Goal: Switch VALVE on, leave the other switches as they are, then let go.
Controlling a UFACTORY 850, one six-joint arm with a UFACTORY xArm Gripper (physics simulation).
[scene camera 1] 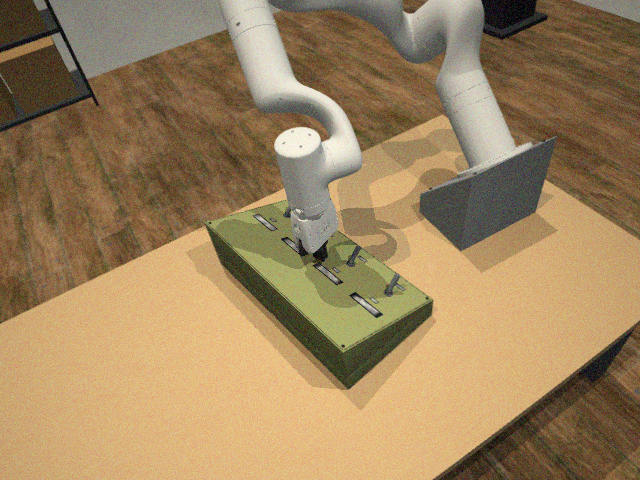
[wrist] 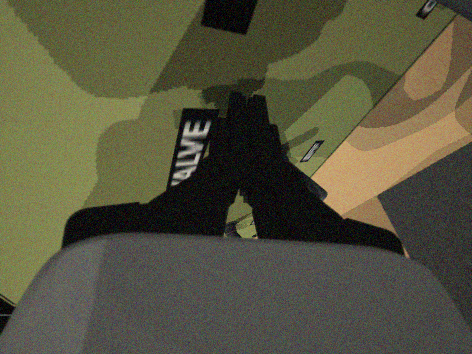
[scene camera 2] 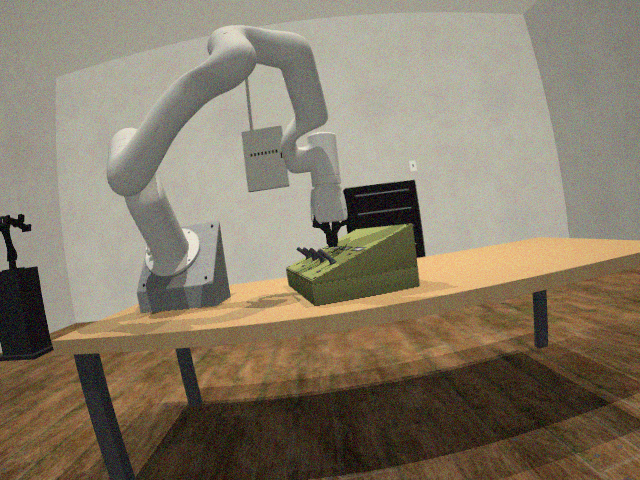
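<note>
A green sloped switch box [scene camera 1: 279, 279] [scene camera 2: 367, 281] stands on the table. The VALVE label [wrist: 192, 140] shows in the wrist view, beside the fingers; it appears to be the third label [scene camera 1: 327, 273] from the upper left in scene camera 1. The lever beside it [scene camera 1: 354, 255] appears to lean toward the robot base, the OFF side. An OFF-side tag [wrist: 312, 151] shows right of the fingers; the ON tag is hidden in the wrist view. My gripper [scene camera 1: 317, 258] [scene camera 2: 331, 243] [wrist: 241, 118] is shut and empty, pointing down close over the panel near the VALVE label's upper end.
Another lever [scene camera 1: 393, 284] stands toward the lower right of the box, and one [scene camera 1: 287, 211] is partly hidden behind the gripper. A neighbouring label [wrist: 229, 15] shows at the wrist view's top. The grey robot mount [scene camera 1: 501, 201] [scene camera 2: 209, 273] stands beyond the box on the wooden table [scene camera 1: 155, 361].
</note>
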